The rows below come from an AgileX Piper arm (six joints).
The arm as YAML. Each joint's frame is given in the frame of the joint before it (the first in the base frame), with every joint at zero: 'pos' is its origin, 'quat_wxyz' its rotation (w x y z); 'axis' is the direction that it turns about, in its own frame. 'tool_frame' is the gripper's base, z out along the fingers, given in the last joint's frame.
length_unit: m
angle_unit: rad
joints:
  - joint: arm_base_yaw
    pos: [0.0, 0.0, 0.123]
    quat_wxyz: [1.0, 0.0, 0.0, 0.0]
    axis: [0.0, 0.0, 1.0]
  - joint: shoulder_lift
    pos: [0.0, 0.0, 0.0]
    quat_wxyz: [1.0, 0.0, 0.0, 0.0]
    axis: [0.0, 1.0, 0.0]
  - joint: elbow
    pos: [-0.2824, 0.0, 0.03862]
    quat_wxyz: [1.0, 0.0, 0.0, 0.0]
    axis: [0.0, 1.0, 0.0]
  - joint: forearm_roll
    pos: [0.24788, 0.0, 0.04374]
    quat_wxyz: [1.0, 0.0, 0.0, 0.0]
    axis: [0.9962, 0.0, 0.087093]
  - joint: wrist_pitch
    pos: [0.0, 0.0, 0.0]
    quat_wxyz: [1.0, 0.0, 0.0, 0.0]
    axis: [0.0, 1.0, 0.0]
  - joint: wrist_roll
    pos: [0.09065, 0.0, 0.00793]
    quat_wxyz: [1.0, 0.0, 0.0, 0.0]
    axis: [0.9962, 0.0, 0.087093]
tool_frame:
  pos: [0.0, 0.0, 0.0]
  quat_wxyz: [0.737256, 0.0, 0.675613, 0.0]
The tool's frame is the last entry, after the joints.
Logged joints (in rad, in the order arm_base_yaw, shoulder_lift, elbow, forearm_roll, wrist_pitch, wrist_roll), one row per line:
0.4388, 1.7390, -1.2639, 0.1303, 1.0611, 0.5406
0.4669, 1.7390, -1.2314, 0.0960, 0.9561, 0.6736
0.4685, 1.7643, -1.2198, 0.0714, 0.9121, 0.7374
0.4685, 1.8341, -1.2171, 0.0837, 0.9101, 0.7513
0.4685, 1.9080, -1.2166, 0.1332, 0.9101, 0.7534
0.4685, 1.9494, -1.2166, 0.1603, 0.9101, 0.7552
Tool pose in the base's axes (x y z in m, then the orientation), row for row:
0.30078, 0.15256, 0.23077, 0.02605, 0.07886, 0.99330, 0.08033
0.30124, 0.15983, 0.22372, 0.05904, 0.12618, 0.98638, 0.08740
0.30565, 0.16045, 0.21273, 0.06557, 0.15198, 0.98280, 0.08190
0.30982, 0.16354, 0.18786, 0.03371, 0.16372, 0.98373, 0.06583
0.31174, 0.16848, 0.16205, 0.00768, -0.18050, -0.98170, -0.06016
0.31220, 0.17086, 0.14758, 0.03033, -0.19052, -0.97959, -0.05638
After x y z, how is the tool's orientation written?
As a quaternion, w x y z.
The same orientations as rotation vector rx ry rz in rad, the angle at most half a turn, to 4 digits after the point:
0.2437, 3.0698, 0.2483
0.3822, 2.9875, 0.2647
0.4585, 2.9650, 0.2471
0.5036, 3.0259, 0.2025
-0.5643, -3.0691, -0.1881
-0.5872, -3.0194, -0.1738

